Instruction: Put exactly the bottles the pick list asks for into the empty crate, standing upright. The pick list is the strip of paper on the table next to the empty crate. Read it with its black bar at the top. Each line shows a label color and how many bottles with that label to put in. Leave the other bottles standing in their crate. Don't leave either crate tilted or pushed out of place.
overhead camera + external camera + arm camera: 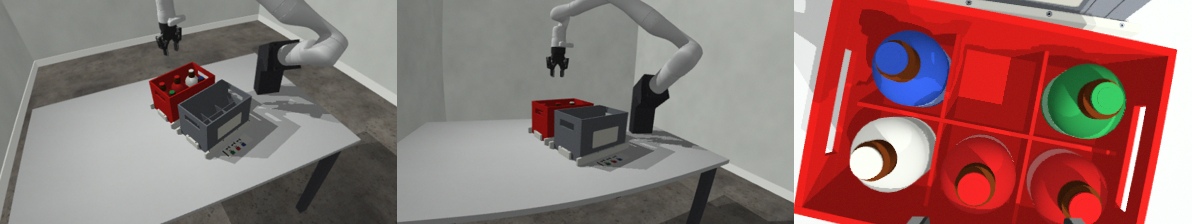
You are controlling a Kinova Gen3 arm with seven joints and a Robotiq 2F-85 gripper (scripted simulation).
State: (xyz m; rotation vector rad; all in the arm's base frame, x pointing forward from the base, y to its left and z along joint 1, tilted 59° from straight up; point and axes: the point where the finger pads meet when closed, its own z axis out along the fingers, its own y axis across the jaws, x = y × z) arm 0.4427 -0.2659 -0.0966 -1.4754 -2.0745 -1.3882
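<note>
Right now my hand is 40 mm short of the green-label bottle, 100 mm to the right of it and 230 mm above it. The rest, counted from my hand: red crate 30 mm behind, 30 mm to the left, 230 mm below; blue-label bottle 120 mm behind, 50 mm to the left, 230 mm below; white-label bottle 100 mm behind, 40 mm to the right, 230 mm below.
</note>
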